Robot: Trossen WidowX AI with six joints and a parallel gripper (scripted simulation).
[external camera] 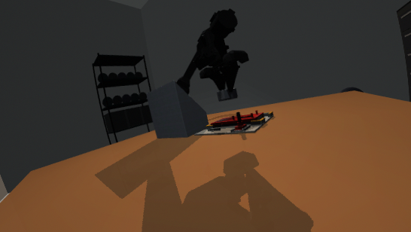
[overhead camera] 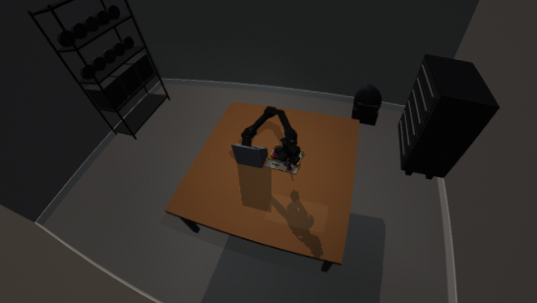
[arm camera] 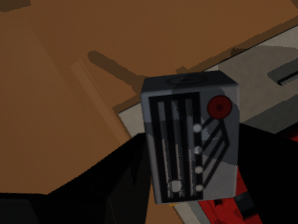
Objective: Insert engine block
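Right now my gripper tip is 13 cm to the right of the grey baseplate, 12 cm above it and 6 cm past it. The rest, counted from my gripper tip: grey engine block: 1 cm below.
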